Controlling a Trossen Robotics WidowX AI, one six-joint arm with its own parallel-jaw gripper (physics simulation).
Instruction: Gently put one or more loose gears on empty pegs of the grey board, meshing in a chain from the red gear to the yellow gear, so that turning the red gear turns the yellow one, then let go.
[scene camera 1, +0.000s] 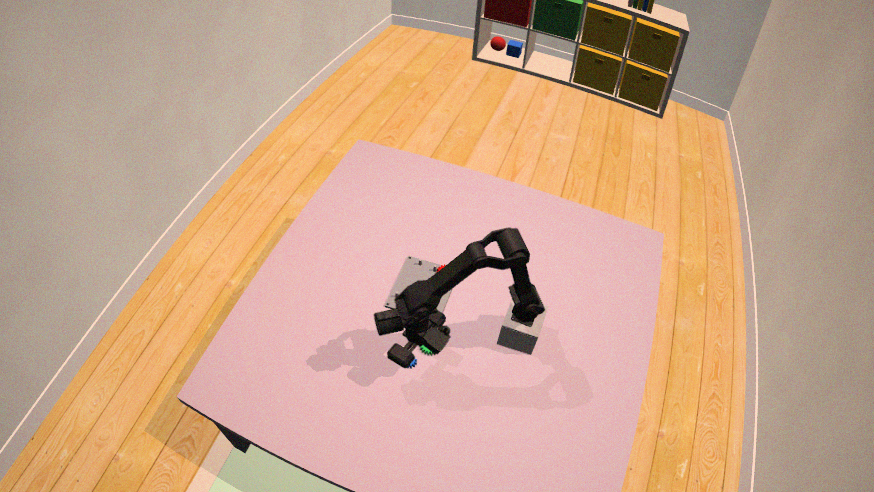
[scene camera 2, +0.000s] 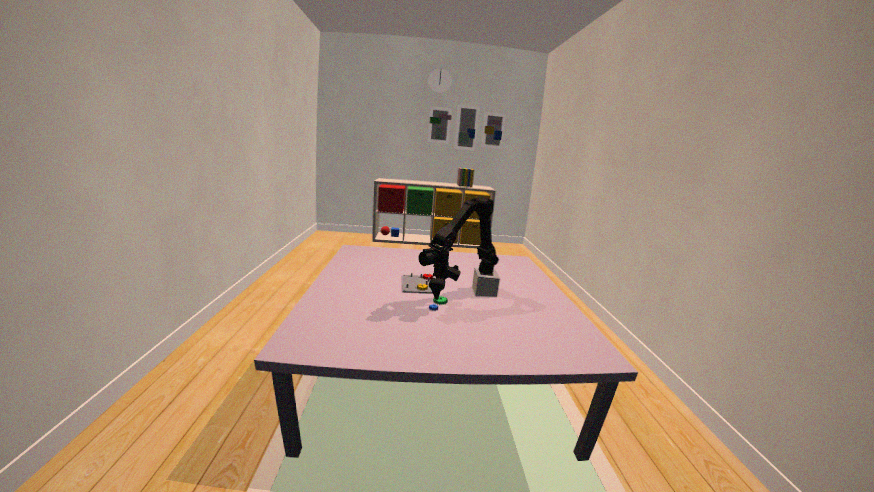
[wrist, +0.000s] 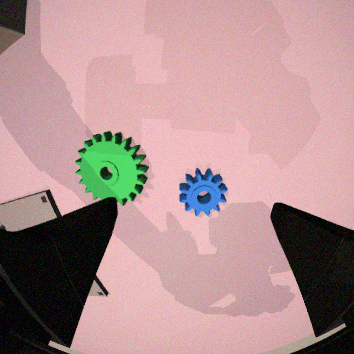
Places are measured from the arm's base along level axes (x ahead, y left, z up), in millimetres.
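Where they show: gripper, fingertip midpoint: (scene camera 1: 416, 351) (scene camera 2: 438, 295) (wrist: 198, 208); arm's base, link origin: (scene camera 1: 524, 314) (scene camera 2: 485, 272).
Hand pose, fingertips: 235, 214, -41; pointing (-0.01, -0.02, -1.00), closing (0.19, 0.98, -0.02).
Things, the pixels of their centre, and the offset from my fingertips, as dx, dy, dz. "spot": a spot on its surface instead. Level surfaces: height alone.
- small blue gear, body centre: (wrist: 202, 193) (scene camera 1: 409, 361) (scene camera 2: 433, 307) +17, +7, -56
- larger green gear, body centre: (wrist: 109, 169) (scene camera 1: 430, 345) (scene camera 2: 440, 300) -14, -69, -56
- grey board, body centre: (wrist: 26, 256) (scene camera 1: 422, 286) (scene camera 2: 419, 281) +90, -251, -50
- red gear, body centre: (scene camera 1: 445, 272) (scene camera 2: 427, 276) +49, -330, -48
- yellow gear, surface spot: (scene camera 2: 422, 286) spot: +73, -173, -41
- pink table, surface height: dz -65
A small blue gear (scene camera 1: 412, 363) (scene camera 2: 433, 307) (wrist: 216, 192) lies flat on the table. A larger green gear (scene camera 1: 427, 350) (scene camera 2: 441, 300) (wrist: 129, 172) lies beside it, apart from it. My gripper (scene camera 1: 419, 349) (scene camera 2: 436, 295) (wrist: 198, 208) is open and empty above the table; in the wrist view the blue gear shows between the fingertips and the green gear by the left fingertip. The grey board (scene camera 1: 403, 284) (scene camera 2: 413, 282) (wrist: 27, 212) carries the red gear (scene camera 1: 441, 267) (scene camera 2: 427, 276), the yellow gear (scene camera 2: 422, 286) and bare pegs. The arm hides part of the board in scene camera 1.
The arm's grey base block (scene camera 1: 517, 339) (scene camera 2: 486, 284) stands on the pink table (scene camera 1: 519, 440) (scene camera 2: 440, 348), right of the board. The arm arches between the base and the gears. A shelf unit (scene camera 1: 669, 73) (scene camera 2: 374, 210) stands away from the table by the back wall.
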